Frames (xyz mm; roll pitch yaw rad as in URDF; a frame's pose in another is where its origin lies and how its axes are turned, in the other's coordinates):
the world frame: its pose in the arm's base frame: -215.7 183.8 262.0 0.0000 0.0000 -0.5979
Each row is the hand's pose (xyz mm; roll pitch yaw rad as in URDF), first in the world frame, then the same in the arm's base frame.
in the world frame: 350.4 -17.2 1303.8 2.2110 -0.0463 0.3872
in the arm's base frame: 64.2 -27.7 1565.8 2.2110 -0.0463 -0.2107
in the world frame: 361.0 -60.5 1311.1 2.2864 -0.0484 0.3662
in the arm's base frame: 48.6 -69.4 1573.1 2.2864 -0.0484 -0.2317
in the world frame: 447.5 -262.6 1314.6 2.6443 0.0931 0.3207
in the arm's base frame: 6.3 -285.1 1576.6 2.6443 0.0931 -0.2772
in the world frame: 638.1 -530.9 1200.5 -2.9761 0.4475 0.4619
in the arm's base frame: 12.9 -614.2 1462.5 -2.9761 0.4475 -0.1360
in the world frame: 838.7 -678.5 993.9 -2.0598 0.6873 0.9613
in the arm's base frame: 95.6 -849.1 1255.9 -2.0598 0.6873 0.3634
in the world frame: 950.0 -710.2 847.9 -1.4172 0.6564 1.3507
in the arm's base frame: 169.7 -938.0 1109.9 -1.4172 0.6564 0.7528
